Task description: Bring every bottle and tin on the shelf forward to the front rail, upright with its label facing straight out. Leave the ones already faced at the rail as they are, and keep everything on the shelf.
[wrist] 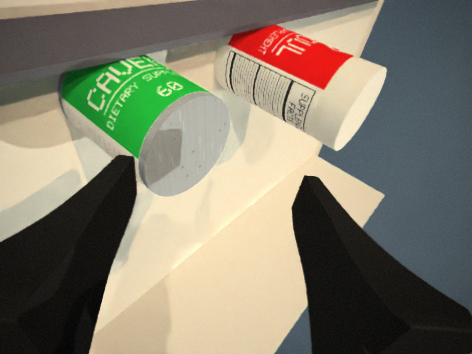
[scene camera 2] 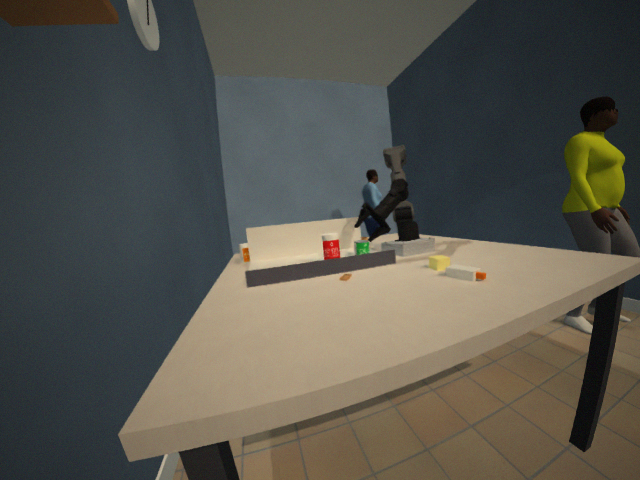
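Observation:
A green tin with a grey lid (scene camera 2: 362, 247) (wrist: 135, 105) stands upright directly behind the dark front rail (scene camera 2: 320, 269) (wrist: 115, 32), its label toward the rail. A taller red-labelled bottle with a white cap (scene camera 2: 331, 246) (wrist: 300, 60) stands upright beside it, near the rail; its red label shows in the scene view and its facts panel in the wrist view. My gripper (scene camera 2: 363, 233) (wrist: 219, 183) is open and empty, tilted above the shelf's back part near the green tin. The shelf's pale back panel (scene camera 2: 294, 240) stands behind them.
A white bottle with an orange label (scene camera 2: 245, 253) stands beyond the shelf's left end. On the table (scene camera 2: 320, 330) lie a yellow block (scene camera 2: 438, 262), a white box-like item with an orange end (scene camera 2: 461, 272) and a small brown piece (scene camera 2: 345, 277). Two people stand beyond the table.

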